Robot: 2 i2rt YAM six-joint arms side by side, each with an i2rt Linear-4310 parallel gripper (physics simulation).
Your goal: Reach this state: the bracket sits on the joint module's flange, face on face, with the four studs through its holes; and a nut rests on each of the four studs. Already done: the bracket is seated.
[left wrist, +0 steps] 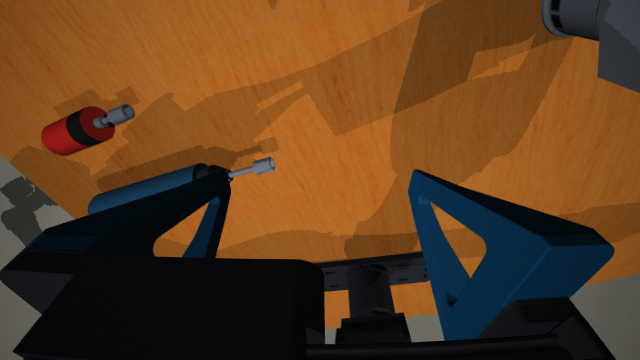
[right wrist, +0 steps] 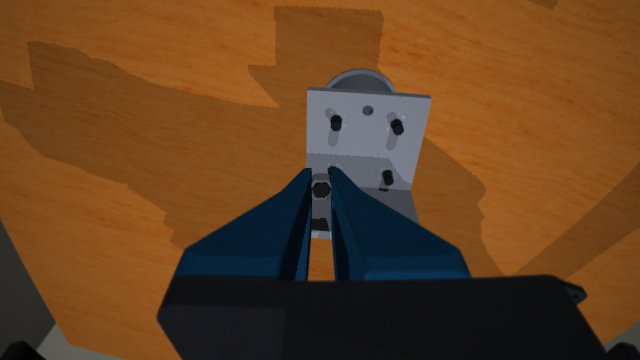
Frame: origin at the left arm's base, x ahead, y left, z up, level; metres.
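Seen in the pictures: left gripper, fingertip midpoint: [left wrist: 319, 180]; right gripper, fingertip midpoint: [right wrist: 321, 181]; left arm's base, link origin: [left wrist: 366, 270].
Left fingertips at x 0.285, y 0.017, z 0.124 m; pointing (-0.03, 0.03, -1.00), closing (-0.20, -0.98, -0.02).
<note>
Offsets run from my left fingertips to a thing's top centre. "*": to the spot under its first point.
In the right wrist view the grey L-shaped bracket [right wrist: 367, 142] sits against the round joint module @[dx +0.049, dy -0.213, dz -0.050 m] [right wrist: 361, 80]; two black upper studs and a lower right stud stick out of its plate without nuts. The lower left stud is mostly hidden by a fingertip. My right gripper [right wrist: 321, 181] is shut on a small grey hex nut @[dx +0.076, dy -0.222, dz +0.012 m] [right wrist: 321, 179], held near that lower left stud; whether they touch I cannot tell. My left gripper [left wrist: 319, 180] is open and empty over the table. A grey module [left wrist: 575, 17] shows partly at the top right of the left wrist view.
In the left wrist view, a red driver @[* dx +0.027, dy +0.252, dz -0.091 m] [left wrist: 55, 137] with a black band and a grey socket lies at the left. A blue-handled driver @[* dx -0.047, dy +0.193, dz -0.093 m] [left wrist: 150, 187] with a grey socket lies behind the left finger. A dark rail [left wrist: 407, 270] runs along the table's edge [left wrist: 315, 300].
</note>
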